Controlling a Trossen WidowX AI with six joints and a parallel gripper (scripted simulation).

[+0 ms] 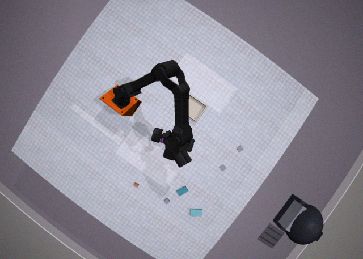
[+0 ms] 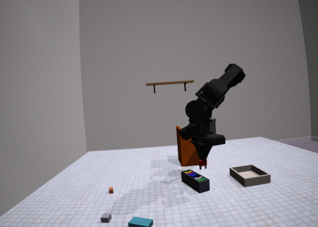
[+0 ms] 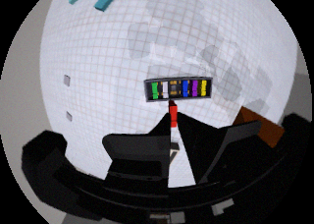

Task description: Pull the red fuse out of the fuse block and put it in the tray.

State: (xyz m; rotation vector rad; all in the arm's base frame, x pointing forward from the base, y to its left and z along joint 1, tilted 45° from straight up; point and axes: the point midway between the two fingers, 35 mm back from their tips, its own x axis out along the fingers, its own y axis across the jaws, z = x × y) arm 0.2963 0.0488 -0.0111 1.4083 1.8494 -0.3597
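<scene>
The beige tray lies 3 cm behind my gripper tip, 18 cm to the left of it and 9 cm below it. Also, from my gripper tip: red fuse: 1 cm below; then grey cube: 20 cm ahead, 29 cm to the right, 9 cm below.
</scene>
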